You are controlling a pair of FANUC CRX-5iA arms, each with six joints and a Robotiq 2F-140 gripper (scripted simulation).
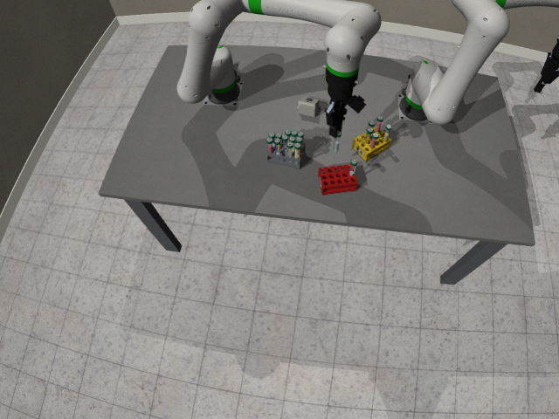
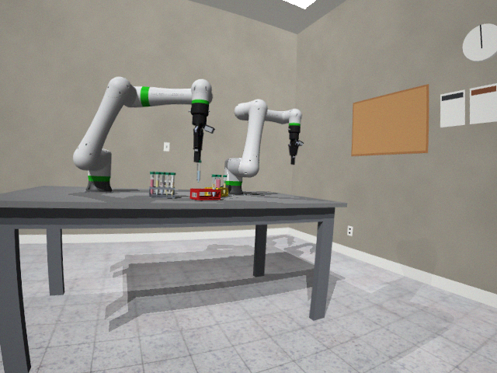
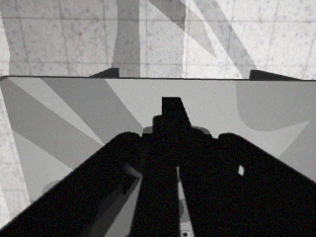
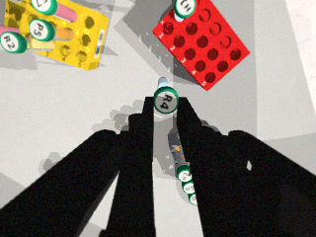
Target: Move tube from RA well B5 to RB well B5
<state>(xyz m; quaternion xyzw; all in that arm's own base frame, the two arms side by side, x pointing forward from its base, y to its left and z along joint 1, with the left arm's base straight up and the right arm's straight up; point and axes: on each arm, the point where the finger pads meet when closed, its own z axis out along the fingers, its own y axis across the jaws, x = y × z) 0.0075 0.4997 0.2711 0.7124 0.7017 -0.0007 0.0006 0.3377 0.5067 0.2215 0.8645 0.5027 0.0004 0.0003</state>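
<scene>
My right hand is 80 mm above the green-capped tube marked r4, 10 mm to the right of it and 10 mm short of it. Also, from my right hand: grey rack RA: 190 mm below, 170 mm to the right, 10 mm behind; green-capped tube marked h1: 150 mm below, 80 mm to the left, 70 mm ahead; red rack: 190 mm below, 80 mm ahead, 30 mm to the left.
</scene>
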